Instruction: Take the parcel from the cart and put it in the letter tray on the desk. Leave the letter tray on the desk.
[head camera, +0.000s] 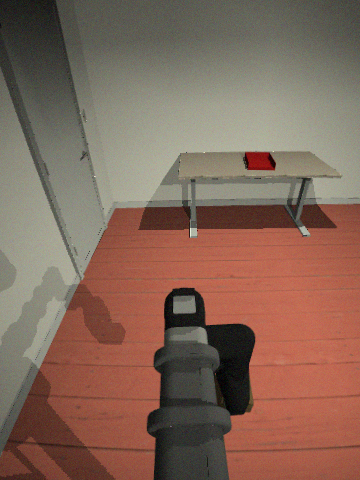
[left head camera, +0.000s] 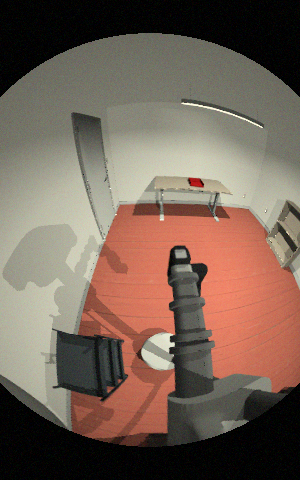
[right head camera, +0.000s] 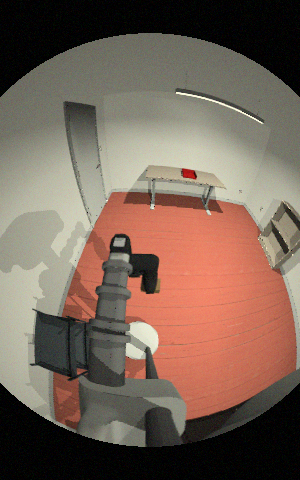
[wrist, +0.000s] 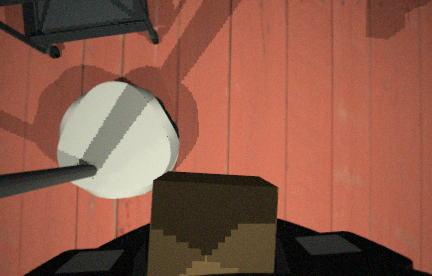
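Pixels of known places: gripper, fingertip midpoint: (wrist: 210, 237); robot's base, link origin: (left head camera: 161, 350) (right head camera: 138, 339) (wrist: 129, 141).
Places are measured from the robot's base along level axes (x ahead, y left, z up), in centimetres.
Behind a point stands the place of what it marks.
Observation:
My gripper (wrist: 210, 237) @[x 32.0, y -8.7, z 92.1 cm] (right head camera: 150, 287) @[x 32.0, y -8.7, z 92.1 cm] is shut on the brown box-shaped parcel (wrist: 215, 205) @[x 32.3, y -5.9, z 96.0 cm] (right head camera: 157, 286) @[x 30.3, y -12.7, z 96.0 cm], which sits between the two fingers above the floor. In the head view the arm and the black wrist cover most of the parcel (head camera: 251, 397) @[x 30.0, y -13.5, z 96.0 cm]. The red letter tray (head camera: 260, 161) @[x 258.3, y -86.0, z 69.4 cm] (left head camera: 196, 182) @[x 256.5, y -86.8, z 69.4 cm] (right head camera: 189, 174) @[x 252.7, y -85.1, z 69.4 cm] lies on the top of the beige desk (head camera: 215, 165) @[x 250.8, y -37.5, z 69.2 cm] (left head camera: 172, 183) @[x 244.7, y -34.7, z 69.2 cm] (right head camera: 165, 173) @[x 244.6, y -36.5, z 69.2 cm], well beyond the gripper. The dark cart (left head camera: 101, 367) @[x -10.4, y 39.1, z 67.5 cm] (right head camera: 72, 347) @[x -9.8, y 39.1, z 66.6 cm] (wrist: 95, 31) @[x -7.8, y 39.4, z 15.0 cm] stands by the left wall, apart from the parcel.
A white round part of my base (wrist: 125, 150) @[x 4.0, y -3.4, z 18.7 cm] (left head camera: 159, 351) @[x 0.2, y 3.1, z 18.7 cm] (right head camera: 142, 340) @[x 0.3, y -5.1, z 18.7 cm] shows below the arm. A grey door (head camera: 45, 100) @[x 201.8, y 92.4, z 140.2 cm] is in the left wall. A low beige shelf unit (left head camera: 276, 254) @[x 108.7, y -246.3, z 2.6 cm] (right head camera: 267, 255) @[x 106.5, y -246.2, z 2.0 cm] stands at the right. The desk is near the far wall.

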